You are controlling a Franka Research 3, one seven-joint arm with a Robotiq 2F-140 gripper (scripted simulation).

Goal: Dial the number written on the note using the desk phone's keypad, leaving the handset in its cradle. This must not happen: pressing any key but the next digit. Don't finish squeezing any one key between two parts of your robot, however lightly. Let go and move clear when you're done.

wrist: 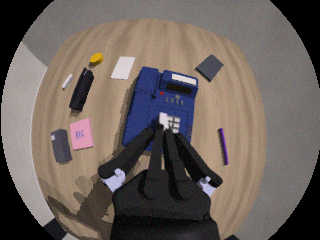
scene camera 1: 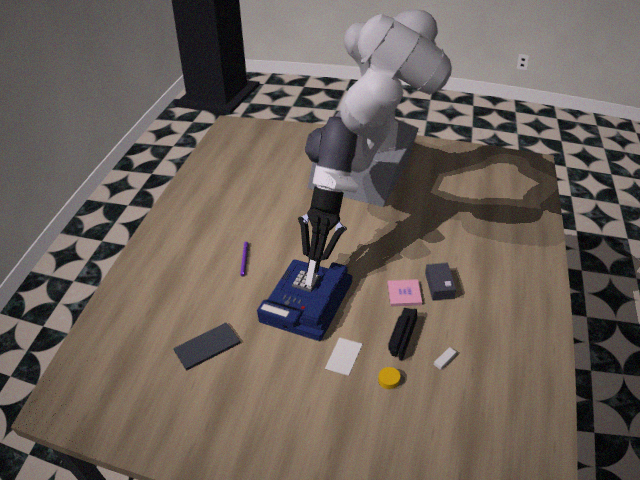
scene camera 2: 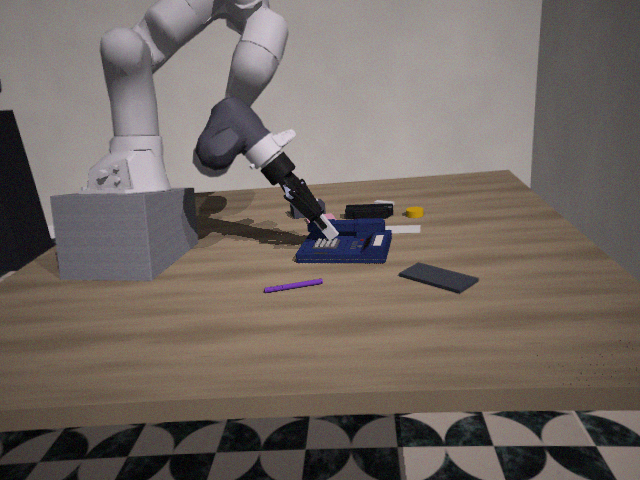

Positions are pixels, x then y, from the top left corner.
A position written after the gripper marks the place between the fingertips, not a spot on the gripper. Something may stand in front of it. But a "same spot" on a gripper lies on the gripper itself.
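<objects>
Gripper in the wrist view, a handset too. Gripper in scene camera 1 (309,284); handset in scene camera 1 (316,310). Scene camera 2: gripper, handset. Gripper (wrist: 112,173) and (scene camera 2: 301,181), same spot. Handset (wrist: 145,88) and (scene camera 2: 357,221), same spot.
</objects>
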